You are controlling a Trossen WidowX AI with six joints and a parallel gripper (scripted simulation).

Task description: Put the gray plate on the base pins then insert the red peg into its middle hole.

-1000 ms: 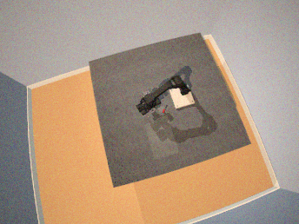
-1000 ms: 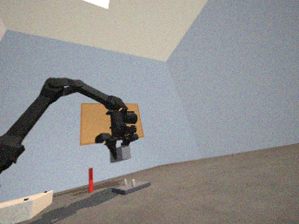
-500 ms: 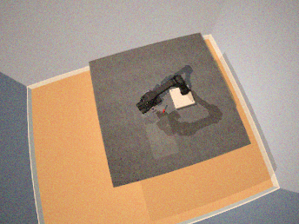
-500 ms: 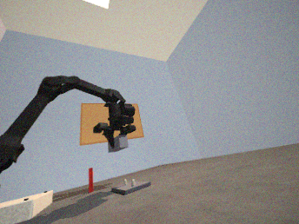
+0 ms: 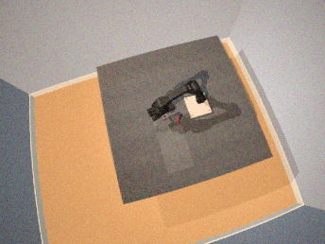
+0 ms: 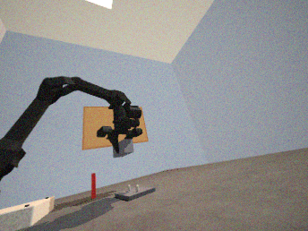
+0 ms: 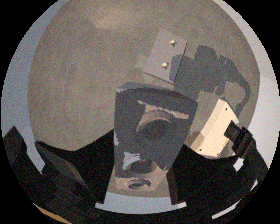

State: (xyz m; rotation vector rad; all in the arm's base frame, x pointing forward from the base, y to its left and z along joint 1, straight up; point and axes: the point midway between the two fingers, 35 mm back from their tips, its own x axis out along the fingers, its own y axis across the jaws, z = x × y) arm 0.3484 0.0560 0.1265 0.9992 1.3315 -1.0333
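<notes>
Right now my gripper tip is 10 mm past the base, 120 mm to the left of it and 120 mm above it. Also, from my gripper tip: red peg 110 mm behind, 70 mm to the left, 90 mm below; then gray plate 30 mm above.
</notes>
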